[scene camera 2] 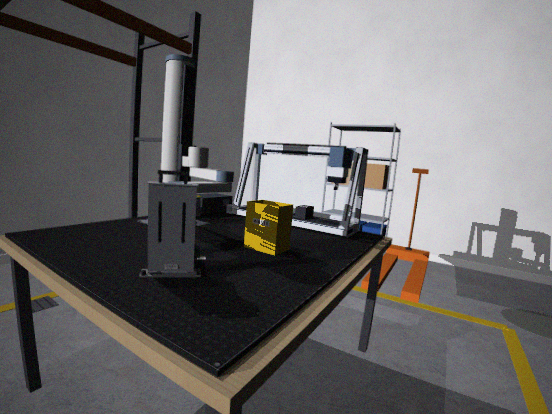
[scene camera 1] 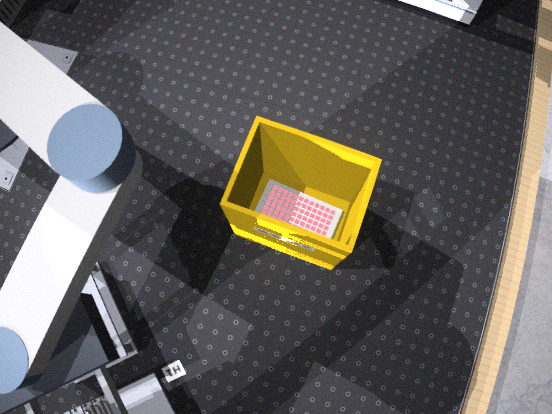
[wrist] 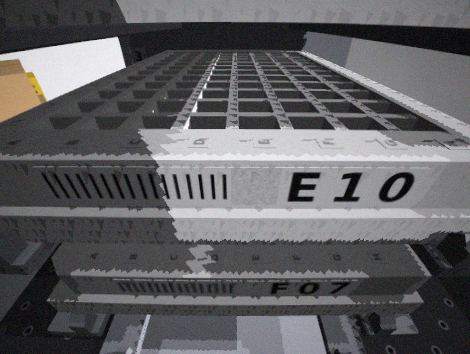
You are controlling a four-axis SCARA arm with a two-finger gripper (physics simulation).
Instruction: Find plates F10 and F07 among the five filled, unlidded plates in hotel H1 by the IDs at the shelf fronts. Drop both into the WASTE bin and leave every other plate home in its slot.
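Places are measured from the arm's base along level axes (x back, y right, z up), in centimetres.
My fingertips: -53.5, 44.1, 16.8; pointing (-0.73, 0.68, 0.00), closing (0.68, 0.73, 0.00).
Behind a point stands the place of what it marks, as x, y, z.
In the wrist view, plate E10 (wrist: 257,187) fills the middle, with its unlidded wells above its front label. Plate F07 (wrist: 250,288) @[-47.3, 38.9, 16.2] is directly below it, level, at a lower shelf of hotel H1. My gripper's fingers are hidden behind E10; the gripper appears shut on F07's sides, below E10, though the contact does not show. The yellow WASTE bin (scene camera 1: 240,225) @[-58.3, 8.4, 11.9] (scene camera 2: 282,235) @[-72.6, 3.9, 8.9] stands upright on the table. A plate with pink wells (scene camera 1: 312,212) @[-66.9, 1.4, 3.3] lies in the bin, its ID not readable. Plate F10 cannot be identified by label.
The H1 sign (scene camera 1: 174,370) @[-54.8, 31.7, 1.3] lies beside the hotel at the lower left of the first scene view. My white arm (scene camera 1: 55,230) @[-42.2, 18.0, 28.0] (scene camera 2: 210,174) @[-37.4, 11.1, 30.9] reaches over that side. A gantry frame (scene camera 2: 300,149) @[-43.7, -62.3, 48.5] stands behind the bin. The black table mat (scene camera 2: 165,320) @[-79.9, 67.8, 1.3] has a wooden edge.
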